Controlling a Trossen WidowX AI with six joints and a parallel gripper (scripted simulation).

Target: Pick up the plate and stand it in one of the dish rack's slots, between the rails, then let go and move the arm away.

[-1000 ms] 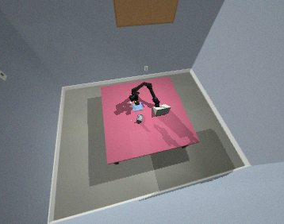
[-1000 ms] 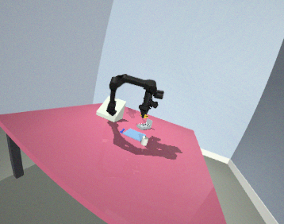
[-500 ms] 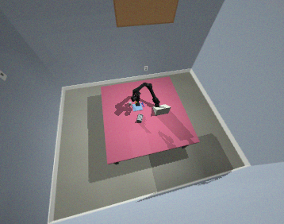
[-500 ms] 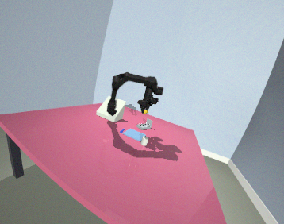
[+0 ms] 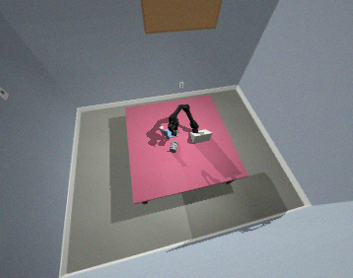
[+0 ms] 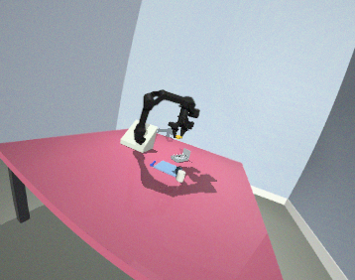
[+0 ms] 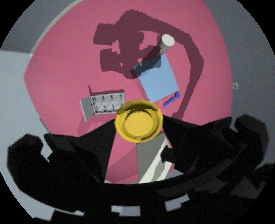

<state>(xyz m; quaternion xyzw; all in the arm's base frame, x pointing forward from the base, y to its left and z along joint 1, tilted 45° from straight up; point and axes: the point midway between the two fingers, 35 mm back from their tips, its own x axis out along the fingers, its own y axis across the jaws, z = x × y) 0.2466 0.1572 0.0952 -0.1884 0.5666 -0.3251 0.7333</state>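
The grey dish rack lies 160 mm below my gripper tip, 100 mm to the left of it and 20 mm ahead of it. Round my gripper tip: yellow plate 10 mm above; blue spoon 180 mm below, 150 mm to the right, 50 mm behind; light blue mat 180 mm below, 110 mm to the right, 40 mm ahead.
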